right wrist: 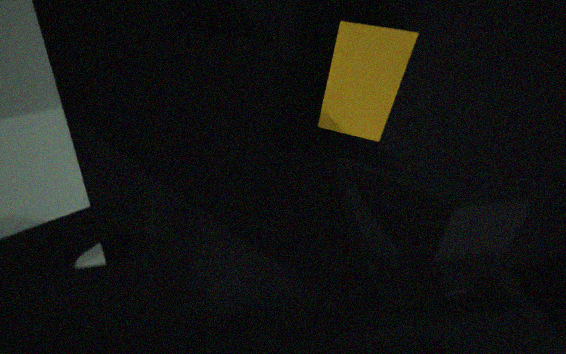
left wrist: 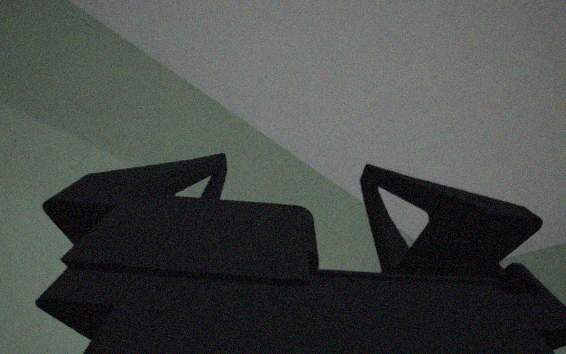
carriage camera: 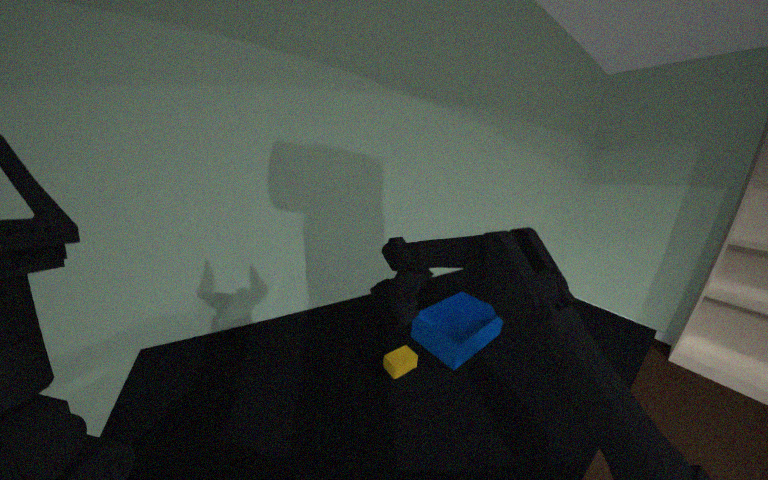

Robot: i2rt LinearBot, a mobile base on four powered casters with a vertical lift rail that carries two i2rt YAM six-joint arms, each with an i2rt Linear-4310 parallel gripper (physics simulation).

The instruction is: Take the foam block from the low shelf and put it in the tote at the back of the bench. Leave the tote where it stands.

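Places are measured from the left arm's base along level axes (x ahead, y left, z up), in metres.
Where they show: left gripper, fingertip midpoint: [left wrist: 294, 167]; right gripper, fingertip midpoint: [right wrist: 250, 179] [carriage camera: 387, 315].
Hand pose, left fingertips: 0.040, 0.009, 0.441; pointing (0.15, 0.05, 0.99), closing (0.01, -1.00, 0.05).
Observation:
Each offset is from my left fingertips to the top centre of the thing, as dx, dy, dz. Level surfaces: height alone.
A yellow block {+0.455, -0.375, -0.566} [carriage camera: 400, 362] [right wrist: 368, 81], which looks like the foam block, rests on the black bench surface {dz -0.611} [carriage camera: 237, 384], just left of and in front of the blue tote {+0.622, -0.597, -0.511} [carriage camera: 475, 345] in the carriage view. A small gap shows between block and tote. My right gripper [carriage camera: 405, 318] is open and empty, pointing down at the tote's left side, above and behind the block; its fingers are too dark to make out in the right wrist view. My left gripper [left wrist: 294, 167] is open and empty, raised high, with wall and ceiling behind it. The low shelf cannot be made out.
My right arm [carriage camera: 572, 339] reaches over the bench from the lower right and passes close behind and right of the tote. My left arm [carriage camera: 22, 328] stands at the left edge. A green wall [carriage camera: 141, 169] rises behind the bench. A pale stepped structure [carriage camera: 730, 328] stands at the far right.

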